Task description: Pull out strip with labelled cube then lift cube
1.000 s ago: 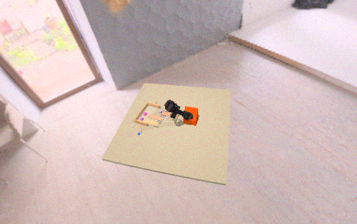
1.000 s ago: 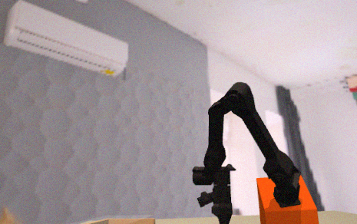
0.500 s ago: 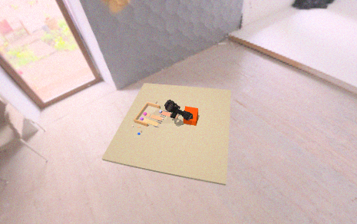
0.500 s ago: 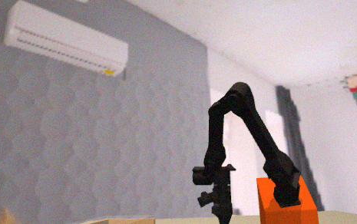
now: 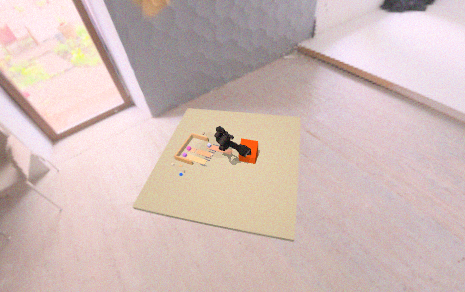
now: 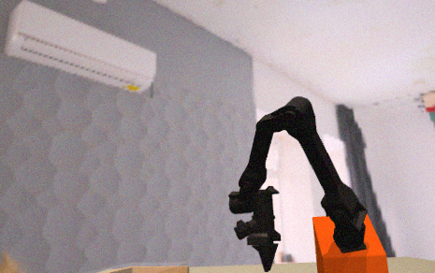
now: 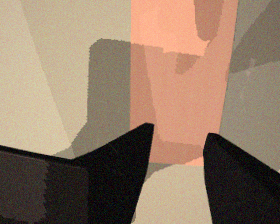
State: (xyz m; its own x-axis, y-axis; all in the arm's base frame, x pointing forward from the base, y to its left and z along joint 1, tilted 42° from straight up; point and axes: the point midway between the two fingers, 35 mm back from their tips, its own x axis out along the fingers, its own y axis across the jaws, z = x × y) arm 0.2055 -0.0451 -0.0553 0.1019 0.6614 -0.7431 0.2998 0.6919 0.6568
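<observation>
My gripper tip is 190 mm short of the labelled cube, 40 mm to the left of it and 20 mm above it.
</observation>
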